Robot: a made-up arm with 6 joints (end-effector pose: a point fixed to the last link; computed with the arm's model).
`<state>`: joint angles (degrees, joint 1 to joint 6).
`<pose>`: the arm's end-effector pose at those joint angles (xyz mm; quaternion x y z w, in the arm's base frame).
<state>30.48 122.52 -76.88 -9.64 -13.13 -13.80</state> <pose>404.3 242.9 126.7 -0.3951 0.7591 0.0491 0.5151</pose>
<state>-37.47 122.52 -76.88 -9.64 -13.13 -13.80</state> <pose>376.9 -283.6 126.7 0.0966 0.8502 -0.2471 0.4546</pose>
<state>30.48 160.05 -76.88 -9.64 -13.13 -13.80</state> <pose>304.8 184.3 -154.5 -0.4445 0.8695 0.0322 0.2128</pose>
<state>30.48 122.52 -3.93 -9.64 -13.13 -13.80</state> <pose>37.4 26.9 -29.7 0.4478 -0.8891 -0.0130 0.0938</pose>
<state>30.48 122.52 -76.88 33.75 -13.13 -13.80</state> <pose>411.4 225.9 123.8 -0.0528 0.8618 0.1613 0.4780</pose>
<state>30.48 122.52 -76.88 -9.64 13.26 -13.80</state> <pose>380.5 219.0 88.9 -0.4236 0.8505 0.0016 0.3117</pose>
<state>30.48 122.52 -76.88 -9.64 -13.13 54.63</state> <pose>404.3 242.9 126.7 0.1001 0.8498 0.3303 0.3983</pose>
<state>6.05 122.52 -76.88 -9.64 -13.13 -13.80</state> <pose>468.6 53.9 126.7 -0.2255 0.8255 -0.0610 0.5138</pose>
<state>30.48 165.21 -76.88 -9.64 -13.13 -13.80</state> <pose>279.5 169.4 -185.3 -0.4477 0.8776 0.0295 0.1687</pose>
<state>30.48 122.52 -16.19 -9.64 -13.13 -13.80</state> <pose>106.5 67.6 -44.1 -0.4516 0.8919 0.0199 0.0128</pose>
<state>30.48 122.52 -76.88 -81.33 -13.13 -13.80</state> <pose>382.1 253.7 110.8 -0.8181 0.3673 -0.1434 0.4186</pose>
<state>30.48 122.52 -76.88 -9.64 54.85 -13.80</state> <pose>321.0 171.3 68.8 0.4229 -0.9025 0.0725 0.0377</pose>
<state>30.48 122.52 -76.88 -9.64 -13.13 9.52</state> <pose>404.3 242.9 126.7 -0.2335 0.8232 0.1522 0.4946</pose>
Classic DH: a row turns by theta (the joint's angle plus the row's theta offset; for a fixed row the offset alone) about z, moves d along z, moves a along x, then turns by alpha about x. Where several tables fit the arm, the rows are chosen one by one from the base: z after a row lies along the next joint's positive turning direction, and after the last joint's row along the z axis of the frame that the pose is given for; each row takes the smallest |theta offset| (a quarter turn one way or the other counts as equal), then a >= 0, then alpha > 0; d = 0 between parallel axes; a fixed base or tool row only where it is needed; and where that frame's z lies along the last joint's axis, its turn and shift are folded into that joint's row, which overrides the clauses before.
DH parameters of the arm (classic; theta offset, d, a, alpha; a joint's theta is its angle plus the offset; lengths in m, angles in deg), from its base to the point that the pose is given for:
joint 1: 0 0.1561 0 -90
joint 2: 7.78 0 -0.2365 0
joint 3: 77.23 0 -0.0237 90
joint 4: 0 0.2702 0 -90
joint 5: 0 0 0.0001 90
joint 6: 0 0.1111 0 0

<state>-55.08 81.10 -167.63 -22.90 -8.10 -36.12</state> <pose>-25.2 46.7 771.6 -0.0248 -0.0792 -0.8365 0.5417</pose>
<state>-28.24 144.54 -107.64 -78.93 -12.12 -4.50</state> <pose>491.7 -238.2 89.6 -0.4427 0.7384 -0.3633 0.3560</pose>
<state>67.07 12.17 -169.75 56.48 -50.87 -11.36</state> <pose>-155.3 -551.5 270.8 0.4215 -0.6574 0.6059 0.1519</pose>
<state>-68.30 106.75 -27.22 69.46 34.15 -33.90</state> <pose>127.0 -160.9 22.7 0.7338 0.6217 0.2539 0.1022</pose>
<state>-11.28 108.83 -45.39 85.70 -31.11 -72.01</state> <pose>303.6 -118.8 70.8 0.2702 0.8841 -0.2514 0.2866</pose>
